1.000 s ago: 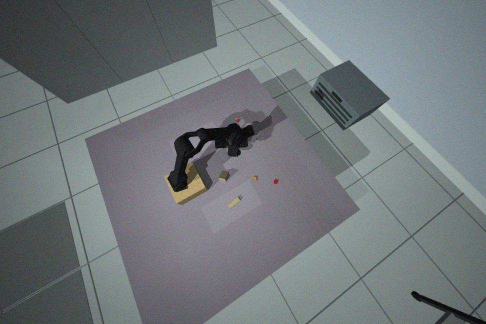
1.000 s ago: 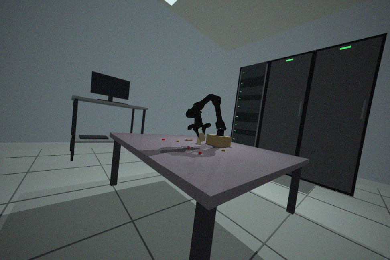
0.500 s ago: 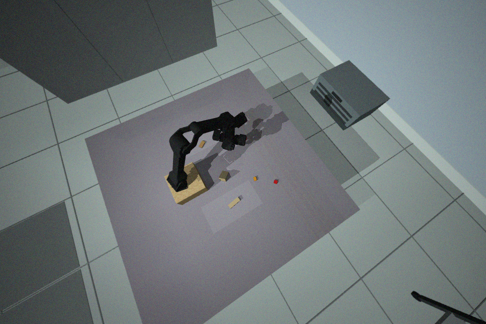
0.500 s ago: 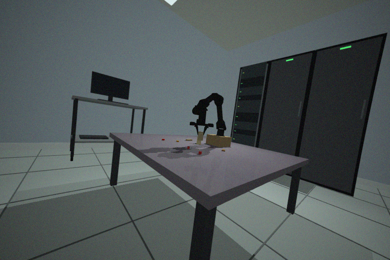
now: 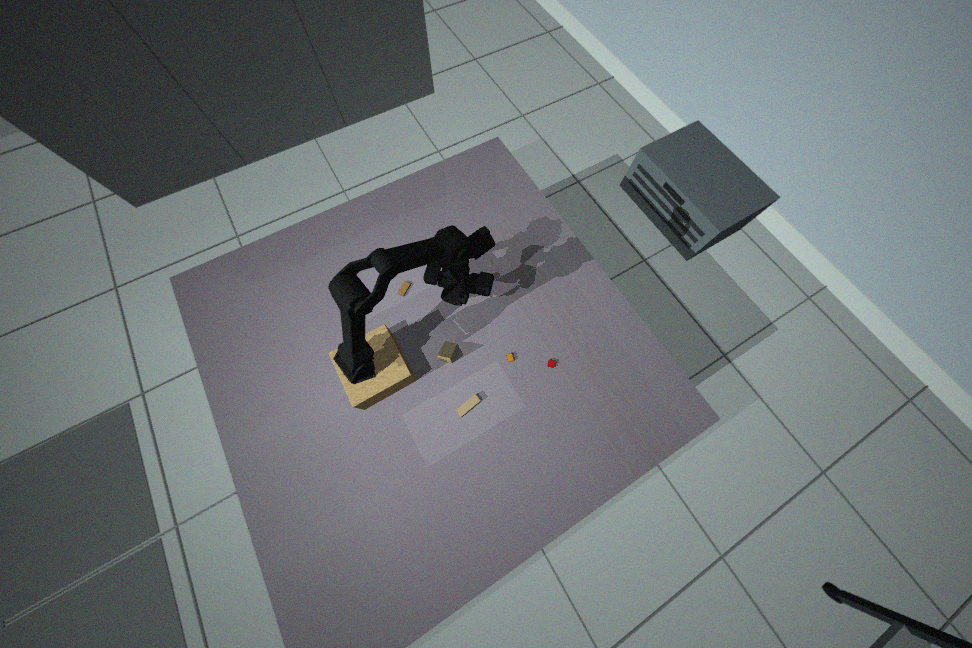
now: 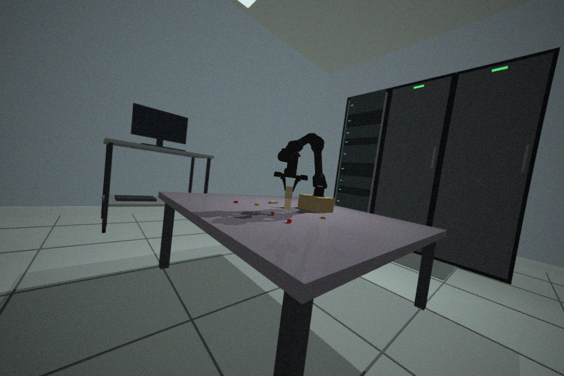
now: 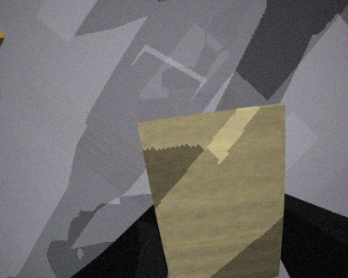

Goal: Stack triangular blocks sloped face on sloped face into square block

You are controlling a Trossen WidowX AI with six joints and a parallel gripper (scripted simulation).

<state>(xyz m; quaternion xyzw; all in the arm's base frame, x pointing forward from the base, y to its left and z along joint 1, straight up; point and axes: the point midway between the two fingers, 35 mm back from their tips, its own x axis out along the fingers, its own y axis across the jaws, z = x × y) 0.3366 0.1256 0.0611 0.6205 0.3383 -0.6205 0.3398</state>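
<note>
Now: the tan wooden triangular block 150 mm to the right of my gripper tip, 100 mm below it and 100 mm behind it. Round my gripper tip: tan triangular block 10 mm above; orange cube 220 mm to the right, 120 mm below, 90 mm ahead; thin tan bar 310 mm to the right, 110 mm below, 90 mm behind.
</note>
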